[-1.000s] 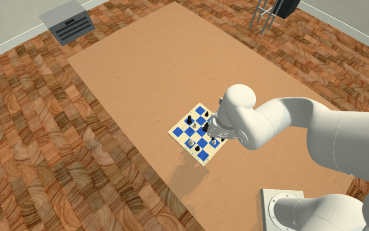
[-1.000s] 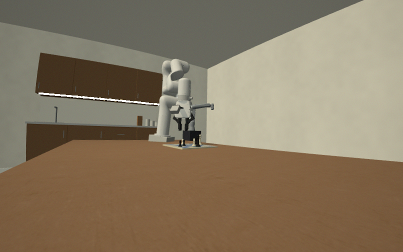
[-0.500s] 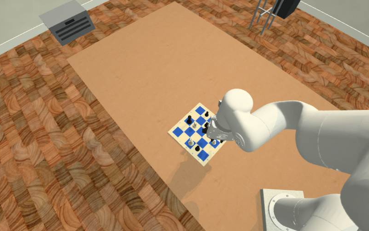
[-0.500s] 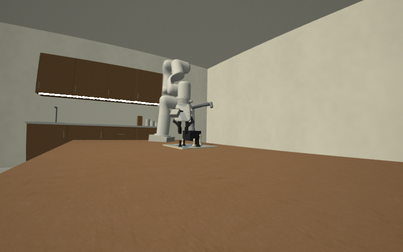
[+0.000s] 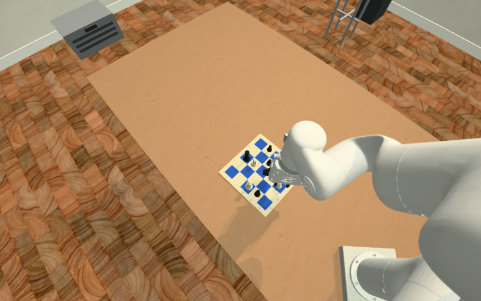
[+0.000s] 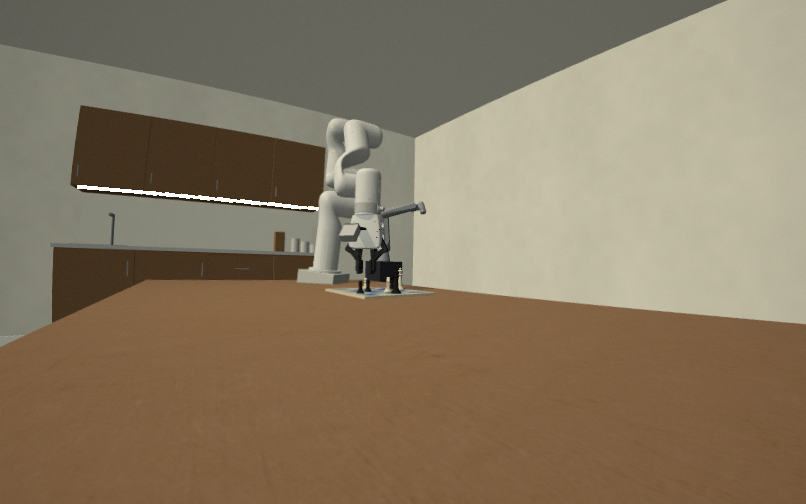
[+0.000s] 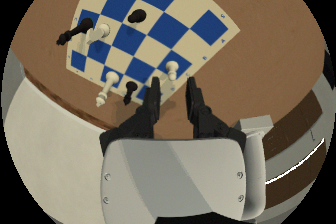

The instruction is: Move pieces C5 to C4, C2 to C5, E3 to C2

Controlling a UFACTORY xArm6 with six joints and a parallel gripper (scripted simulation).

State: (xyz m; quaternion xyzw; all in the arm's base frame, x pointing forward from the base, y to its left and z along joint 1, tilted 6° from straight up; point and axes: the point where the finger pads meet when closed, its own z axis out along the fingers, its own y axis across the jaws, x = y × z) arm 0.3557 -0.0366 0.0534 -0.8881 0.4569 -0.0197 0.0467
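Right now my hand is 50 mm above the white pawn. From my hand the other things lie so: blue-and-cream chessboard: 80 mm ahead, 70 mm below; then white chess piece: 70 mm ahead, 70 mm to the left, 30 mm below; then black pawn: 40 mm ahead, 70 mm to the left, 40 mm below.
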